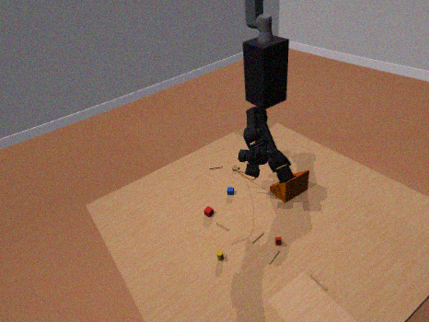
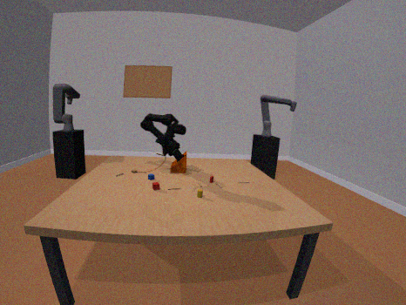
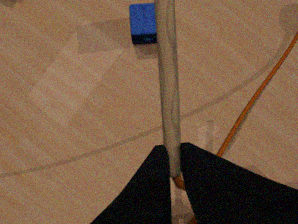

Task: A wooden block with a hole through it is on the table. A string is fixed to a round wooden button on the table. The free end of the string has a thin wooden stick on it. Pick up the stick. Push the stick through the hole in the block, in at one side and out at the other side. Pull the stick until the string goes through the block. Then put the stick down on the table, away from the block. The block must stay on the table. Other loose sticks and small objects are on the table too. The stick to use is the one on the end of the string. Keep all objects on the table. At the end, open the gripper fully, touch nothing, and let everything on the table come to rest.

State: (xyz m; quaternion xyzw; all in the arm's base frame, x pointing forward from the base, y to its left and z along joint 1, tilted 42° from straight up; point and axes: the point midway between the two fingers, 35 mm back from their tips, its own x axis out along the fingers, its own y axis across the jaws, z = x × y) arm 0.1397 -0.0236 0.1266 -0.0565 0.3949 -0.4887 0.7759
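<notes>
My gripper tip is now 70 mm short of the blue cube, 80 mm to the left of it and 130 mm above it. From my gripper tip the other things lie so: red cube (240 mm ahead, 20 mm to the right, 120 mm below); then short stick (10 mm ahead, 300 mm to the right, 140 mm below); then round wooden button (60 mm behind, 220 mm to the right, 130 mm below).
</notes>
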